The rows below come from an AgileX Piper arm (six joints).
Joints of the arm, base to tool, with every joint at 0 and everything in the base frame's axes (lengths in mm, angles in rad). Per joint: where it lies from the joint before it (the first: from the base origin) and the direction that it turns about. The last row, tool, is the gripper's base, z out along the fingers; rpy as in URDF.
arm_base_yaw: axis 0 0 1 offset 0.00 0.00 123.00
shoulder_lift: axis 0 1 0 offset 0.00 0.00 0.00
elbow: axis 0 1 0 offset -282.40 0.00 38.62
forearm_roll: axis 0.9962 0 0.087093 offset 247.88 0.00 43.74
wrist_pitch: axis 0 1 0 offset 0.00 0.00 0.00
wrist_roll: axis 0.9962 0 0.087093 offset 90.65 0.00 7.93
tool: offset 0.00 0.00 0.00 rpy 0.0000 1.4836 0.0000
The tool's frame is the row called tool.
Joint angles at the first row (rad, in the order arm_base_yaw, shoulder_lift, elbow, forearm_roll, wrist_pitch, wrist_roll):
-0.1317 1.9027 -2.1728 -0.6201 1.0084 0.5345
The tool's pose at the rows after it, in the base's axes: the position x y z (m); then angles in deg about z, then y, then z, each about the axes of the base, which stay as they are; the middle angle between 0 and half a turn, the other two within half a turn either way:
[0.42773 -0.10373 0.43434 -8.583 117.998 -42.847]
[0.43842 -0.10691 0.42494 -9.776 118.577 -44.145]
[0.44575 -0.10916 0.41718 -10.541 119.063 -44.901]
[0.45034 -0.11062 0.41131 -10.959 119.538 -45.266]
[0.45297 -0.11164 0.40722 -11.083 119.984 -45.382]
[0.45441 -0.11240 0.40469 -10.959 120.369 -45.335]
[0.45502 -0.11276 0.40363 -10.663 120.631 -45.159]
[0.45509 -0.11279 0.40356 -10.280 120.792 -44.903]
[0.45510 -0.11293 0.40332 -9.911 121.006 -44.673]
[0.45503 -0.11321 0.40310 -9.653 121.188 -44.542]
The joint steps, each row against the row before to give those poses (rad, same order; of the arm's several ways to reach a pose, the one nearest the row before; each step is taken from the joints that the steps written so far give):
-0.0006 0.0660 -0.0677 -0.0143 0.0272 -0.0048
-0.0014 0.0492 -0.0440 -0.0111 0.0156 -0.0025
-0.0016 0.0323 -0.0241 -0.0054 0.0064 -0.0007
-0.0016 0.0191 -0.0103 -0.0004 0.0019 -0.0001
-0.0019 0.0103 -0.0028 0.0032 0.0000 0.0003
-0.0019 0.0057 -0.0011 0.0057 -0.0001 0.0003
-0.0015 0.0024 -0.0013 0.0064 -0.0001 0.0004
-0.0009 0.0002 -0.0010 0.0064 -0.0002 0.0004
-0.0013 0.0001 -0.0003 0.0068 0.0001 0.0003
-0.0012 0.0000 -0.0001 0.0051 0.0006 0.0001

